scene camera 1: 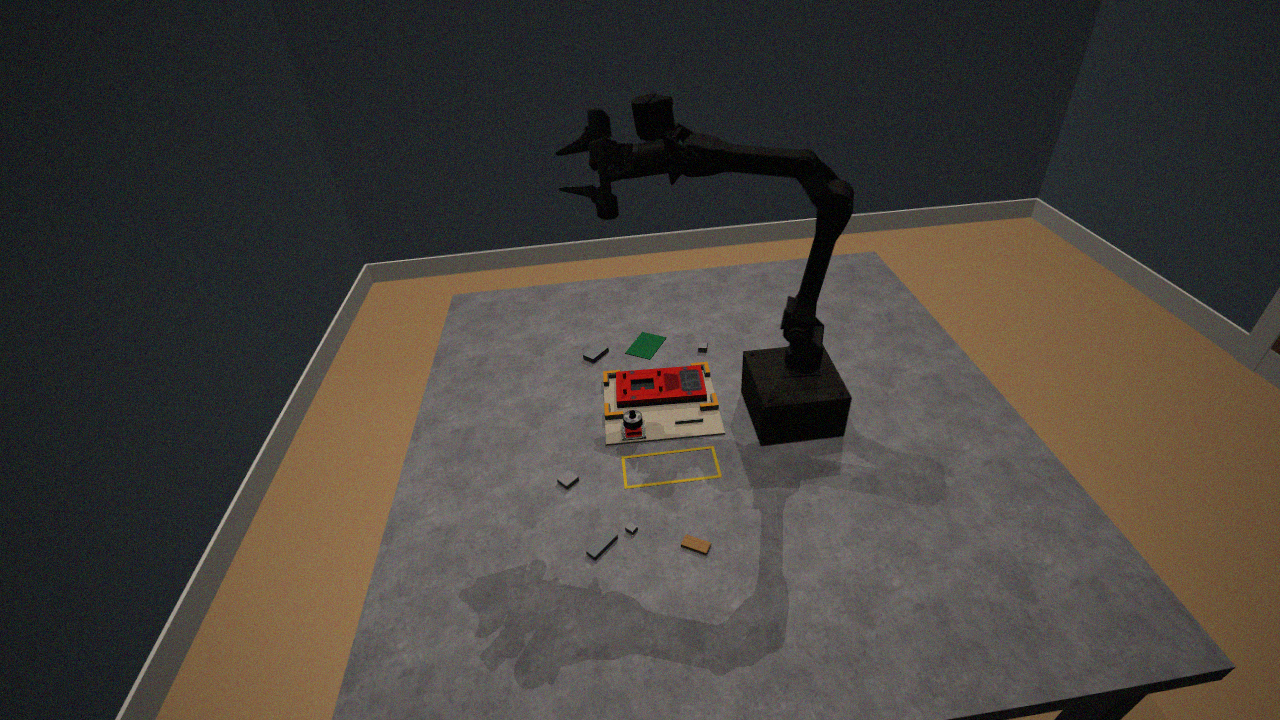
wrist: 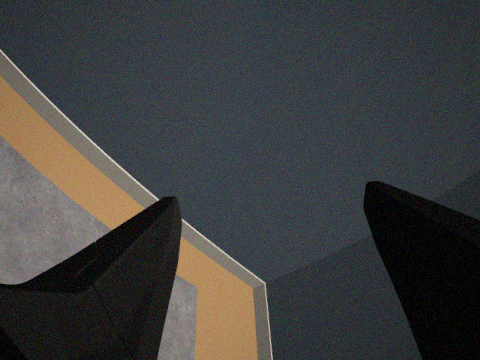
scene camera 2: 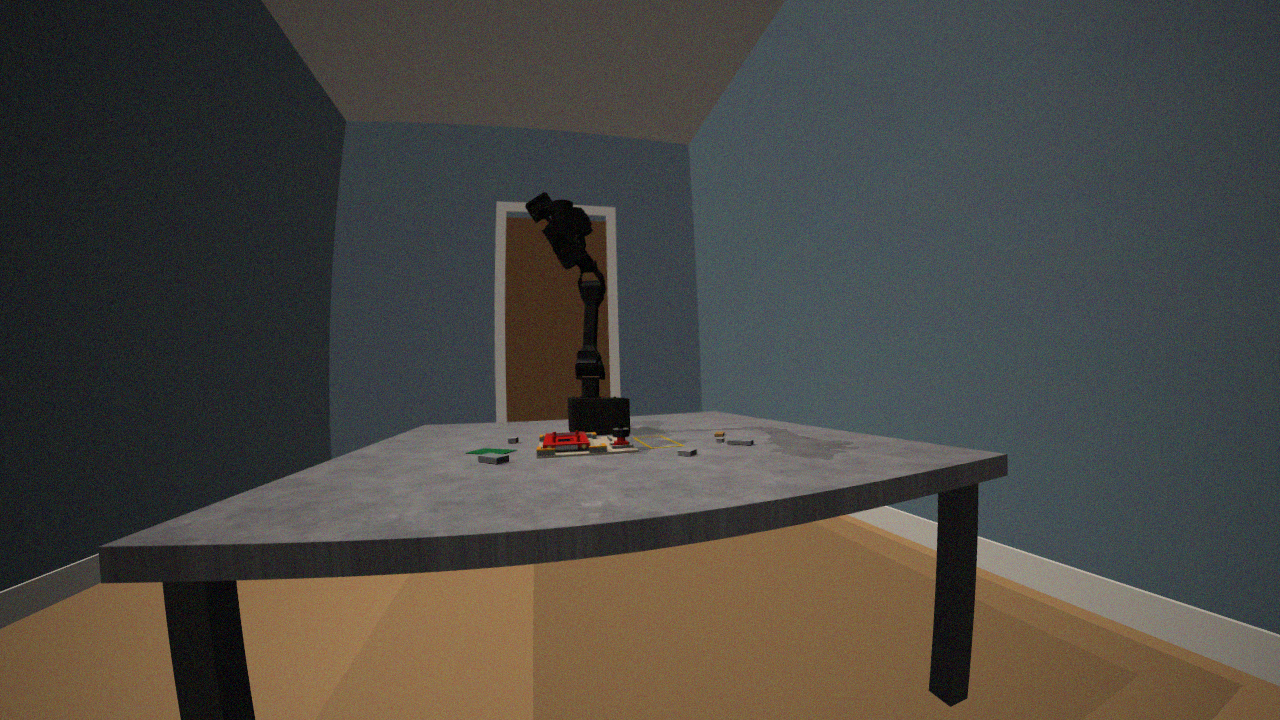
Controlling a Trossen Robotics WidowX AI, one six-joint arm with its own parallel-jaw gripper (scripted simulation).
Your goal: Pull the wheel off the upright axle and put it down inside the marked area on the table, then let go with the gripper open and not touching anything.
Path:
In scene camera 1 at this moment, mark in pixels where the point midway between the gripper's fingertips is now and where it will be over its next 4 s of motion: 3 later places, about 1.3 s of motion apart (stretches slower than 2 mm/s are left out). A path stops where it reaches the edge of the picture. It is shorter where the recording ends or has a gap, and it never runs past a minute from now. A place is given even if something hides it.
My gripper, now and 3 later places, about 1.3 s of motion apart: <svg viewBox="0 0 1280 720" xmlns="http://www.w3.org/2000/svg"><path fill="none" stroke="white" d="M557 171L620 382L633 419L633 414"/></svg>

